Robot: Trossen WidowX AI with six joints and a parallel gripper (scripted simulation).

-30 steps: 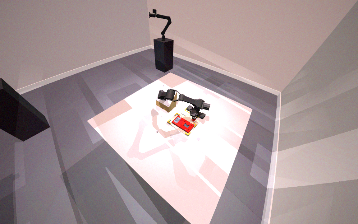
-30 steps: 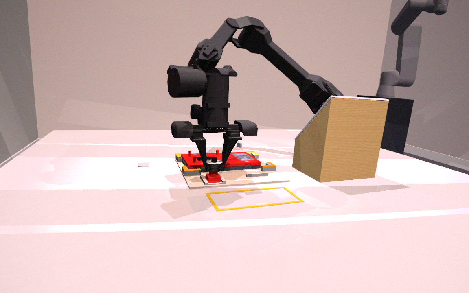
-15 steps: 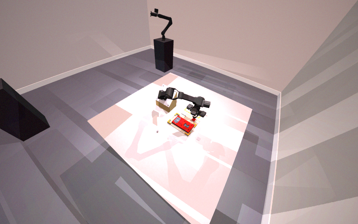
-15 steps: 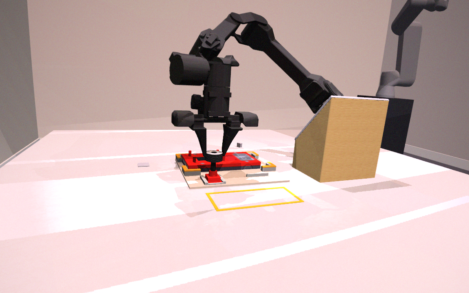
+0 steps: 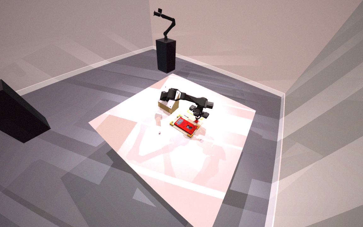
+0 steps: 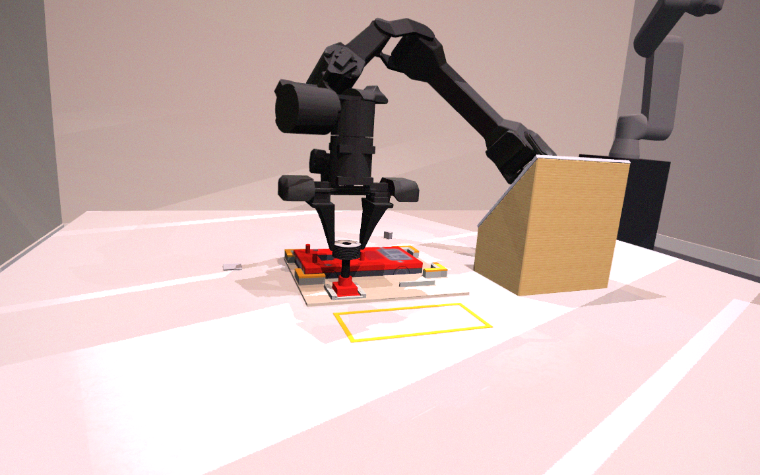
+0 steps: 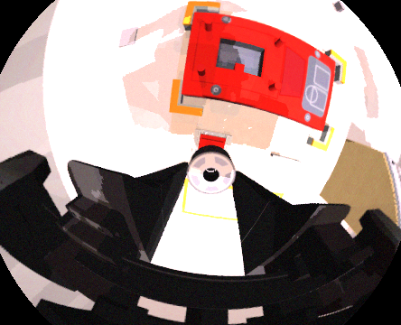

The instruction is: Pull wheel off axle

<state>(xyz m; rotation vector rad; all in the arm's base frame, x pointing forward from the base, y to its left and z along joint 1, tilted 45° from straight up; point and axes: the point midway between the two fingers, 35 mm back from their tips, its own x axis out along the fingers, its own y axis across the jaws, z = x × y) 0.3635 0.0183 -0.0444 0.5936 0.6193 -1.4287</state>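
Now: gripper tip 40 mm above the black axle. From my gripper tip the other things lie so: black wheel right at my gripper tip.
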